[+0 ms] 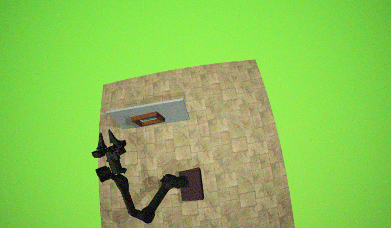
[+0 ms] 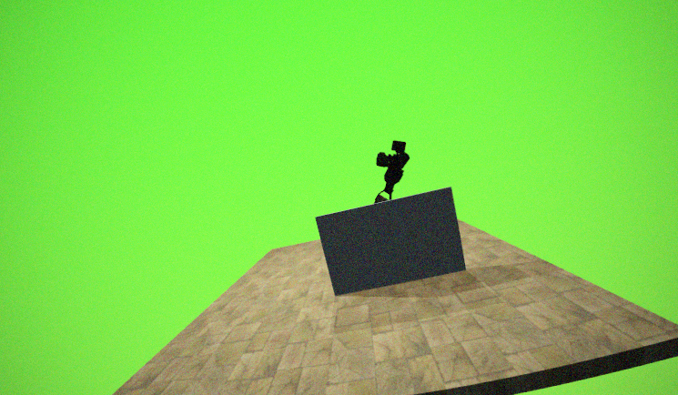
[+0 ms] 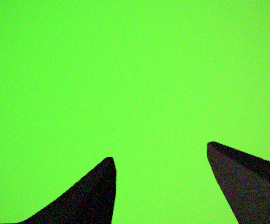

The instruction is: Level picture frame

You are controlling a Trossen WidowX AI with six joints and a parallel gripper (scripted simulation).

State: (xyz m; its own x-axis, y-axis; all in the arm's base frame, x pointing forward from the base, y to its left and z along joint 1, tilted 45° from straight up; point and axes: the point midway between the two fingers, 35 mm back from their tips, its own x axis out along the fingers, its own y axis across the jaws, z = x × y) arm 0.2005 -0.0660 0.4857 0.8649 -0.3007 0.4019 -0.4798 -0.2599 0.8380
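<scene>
My gripper tip is 170 mm short of the picture frame, 120 mm to the left of it and 320 mm above it. From my gripper tip the other things lie so: wall panel 180 mm ahead, 130 mm to the right, 320 mm below.
</scene>
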